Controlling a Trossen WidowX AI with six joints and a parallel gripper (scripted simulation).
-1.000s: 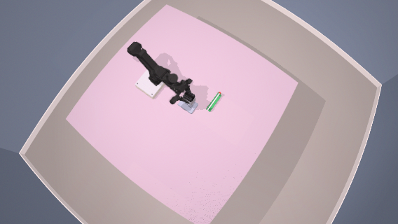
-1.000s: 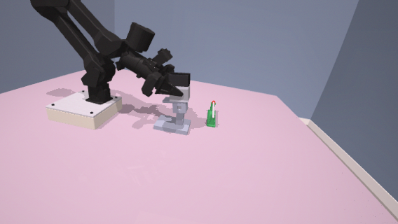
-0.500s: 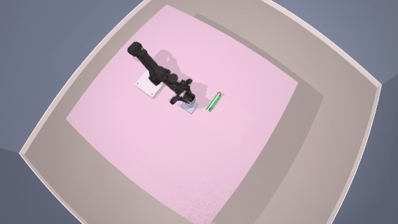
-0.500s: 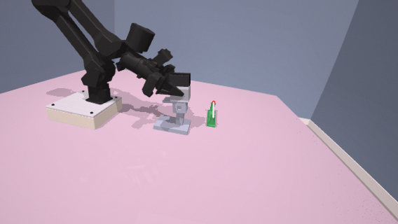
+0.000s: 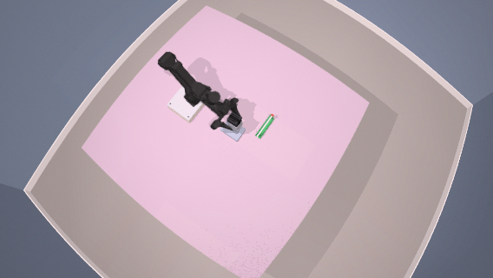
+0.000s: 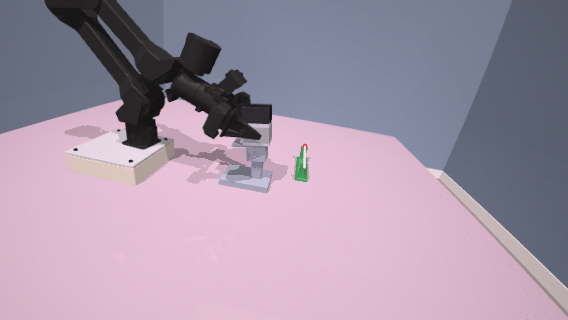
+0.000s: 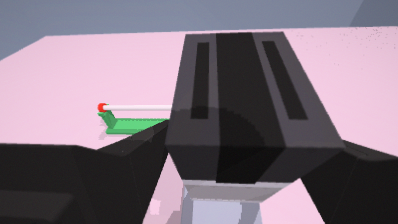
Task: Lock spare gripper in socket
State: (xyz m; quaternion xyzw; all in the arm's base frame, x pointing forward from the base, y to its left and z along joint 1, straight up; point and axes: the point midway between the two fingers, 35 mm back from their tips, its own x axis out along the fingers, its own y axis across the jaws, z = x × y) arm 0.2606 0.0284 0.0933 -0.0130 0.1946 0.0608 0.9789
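My gripper tip is now 10 mm past the spare gripper. Round my gripper tip: mount socket (20 mm behind, 70 mm below); green see-through block (90 mm ahead, 130 mm to the left, 100 mm below).
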